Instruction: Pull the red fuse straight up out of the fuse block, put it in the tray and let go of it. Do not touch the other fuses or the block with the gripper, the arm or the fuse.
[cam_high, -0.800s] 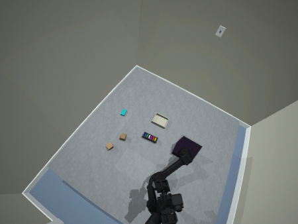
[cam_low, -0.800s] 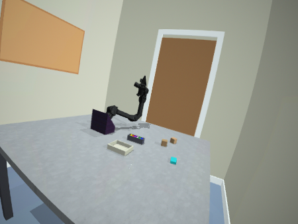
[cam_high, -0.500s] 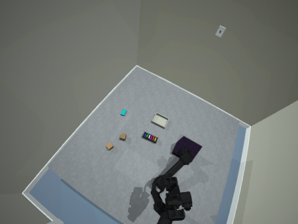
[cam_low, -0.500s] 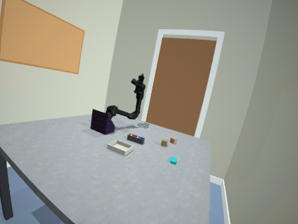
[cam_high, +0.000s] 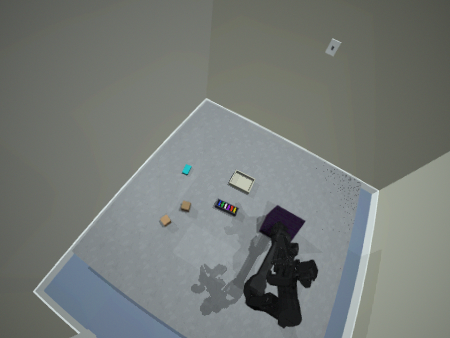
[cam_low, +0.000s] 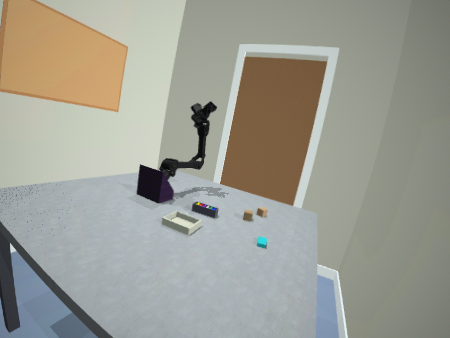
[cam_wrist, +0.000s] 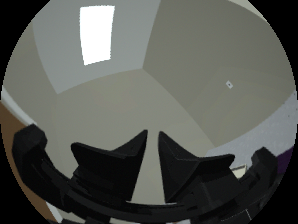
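Now: gripper tip 19 cm short of the red fuse, 16 cm to the left of it and 53 cm above it. Also, from my gripper tip: cyan cube (55 cm ahead, 18 cm to the right, 55 cm below); beige tray (24 cm ahead, 34 cm to the right, 55 cm below).
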